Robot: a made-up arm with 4 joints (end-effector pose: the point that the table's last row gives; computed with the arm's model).
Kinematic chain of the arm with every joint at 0, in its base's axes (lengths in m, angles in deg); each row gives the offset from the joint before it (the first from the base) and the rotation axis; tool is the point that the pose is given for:
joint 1: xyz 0 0 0.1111 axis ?
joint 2: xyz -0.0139 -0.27 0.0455 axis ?
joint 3: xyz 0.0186 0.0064 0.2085 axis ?
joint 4: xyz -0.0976 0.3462 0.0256 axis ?
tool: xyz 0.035 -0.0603 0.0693
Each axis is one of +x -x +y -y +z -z.
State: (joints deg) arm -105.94 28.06 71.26 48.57
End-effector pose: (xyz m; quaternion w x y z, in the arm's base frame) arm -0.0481 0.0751 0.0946 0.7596 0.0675 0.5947 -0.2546
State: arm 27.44 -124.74 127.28 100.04
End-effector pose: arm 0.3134 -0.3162 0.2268 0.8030 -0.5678 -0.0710 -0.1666
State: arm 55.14 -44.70 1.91 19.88
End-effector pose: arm -0.1697 -0.1723 0.3471 0.7374 0.1005 -0.3670 0.5581
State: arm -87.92 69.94 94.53 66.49
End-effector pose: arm -0.2027 0.1529 0.1136 0.6247 0.2460 0.6731 0.3102
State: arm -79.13 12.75 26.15 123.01
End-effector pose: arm 0.1356 0.0618 0.2780 0.8886 0.1493 0.1999 0.3850
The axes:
joint 1: +z
joint 2: +y
joint 3: -x
joint 4: +z

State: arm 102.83 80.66 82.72 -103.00
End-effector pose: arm 0.1558 -0.1068 0.2837 0.5728 -0.3609 -0.5996 0.4268
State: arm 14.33 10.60 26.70 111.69
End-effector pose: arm -0.0615 0.1260 0.2744 0.4207 -0.0843 0.2320 0.8730
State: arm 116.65 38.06 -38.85 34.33
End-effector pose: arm -0.0523 0.2756 0.5450 0.3284 0.0343 0.4384 0.8359
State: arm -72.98 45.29 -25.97 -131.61
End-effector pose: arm 0.0773 -0.1890 0.5789 0.2760 0.0029 -0.4287 0.8603
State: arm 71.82 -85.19 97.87 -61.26
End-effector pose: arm 0.2185 -0.0039 0.0346 0.5285 0.1869 -0.6862 -0.4636
